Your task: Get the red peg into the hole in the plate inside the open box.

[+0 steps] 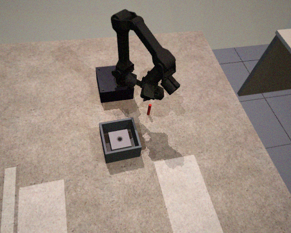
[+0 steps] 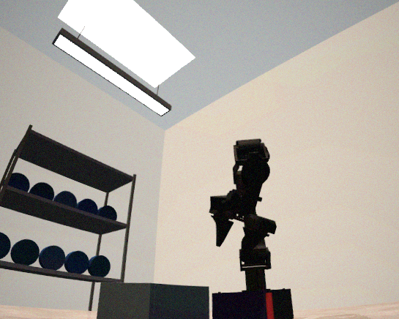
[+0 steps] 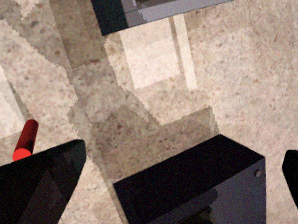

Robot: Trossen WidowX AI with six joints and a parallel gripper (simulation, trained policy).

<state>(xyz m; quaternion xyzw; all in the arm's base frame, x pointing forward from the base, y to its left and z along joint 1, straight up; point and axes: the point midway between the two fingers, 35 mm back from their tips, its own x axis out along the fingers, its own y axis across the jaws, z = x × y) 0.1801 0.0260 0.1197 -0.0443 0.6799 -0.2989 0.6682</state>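
Right now my gripper tip is 140 mm above the red peg and 90 mm to the right of it. The rest, counted from my gripper tip: box 150 mm below, 130 mm ahead, 110 mm to the right; then plate 130 mm below, 130 mm ahead, 110 mm to the right.
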